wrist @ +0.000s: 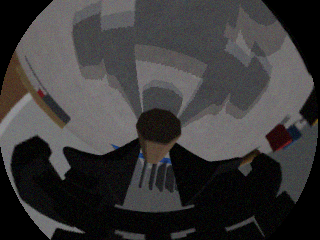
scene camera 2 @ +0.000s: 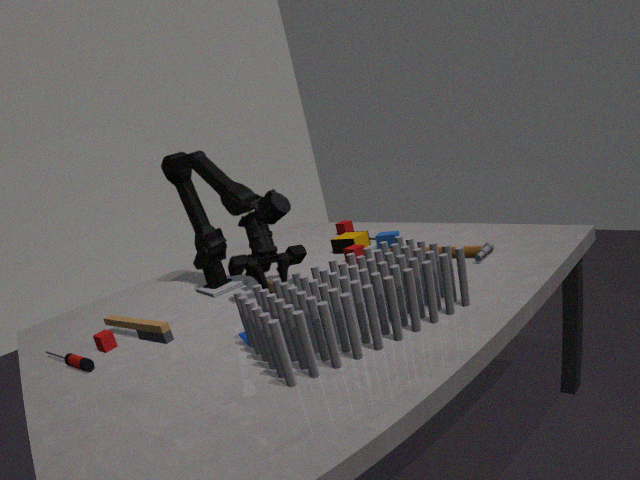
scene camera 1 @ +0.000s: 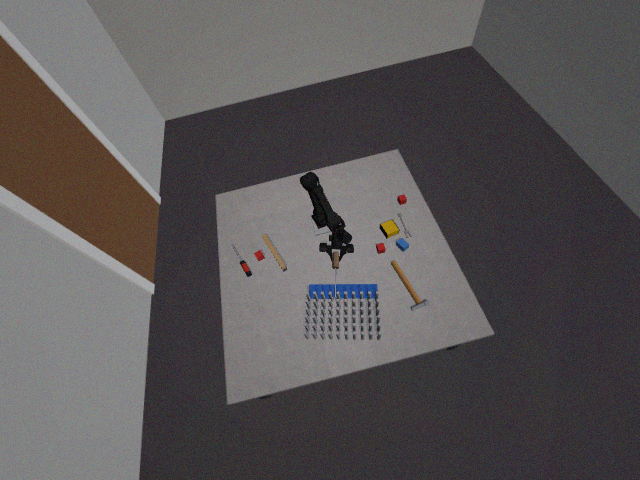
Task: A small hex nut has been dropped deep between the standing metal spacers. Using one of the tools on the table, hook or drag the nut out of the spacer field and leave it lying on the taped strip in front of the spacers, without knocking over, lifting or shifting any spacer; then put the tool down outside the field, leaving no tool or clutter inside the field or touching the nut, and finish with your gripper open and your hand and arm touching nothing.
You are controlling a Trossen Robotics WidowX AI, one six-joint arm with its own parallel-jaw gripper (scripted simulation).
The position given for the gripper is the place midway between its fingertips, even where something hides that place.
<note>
In view: the gripper (scene camera 2: 277, 292), a hook tool (wrist: 159, 129) and a wooden brush (scene camera 2: 155, 331).
The wooden brush shows as well in the wrist view (wrist: 46, 103). The gripper also shows in the wrist view (wrist: 155, 141).
</note>
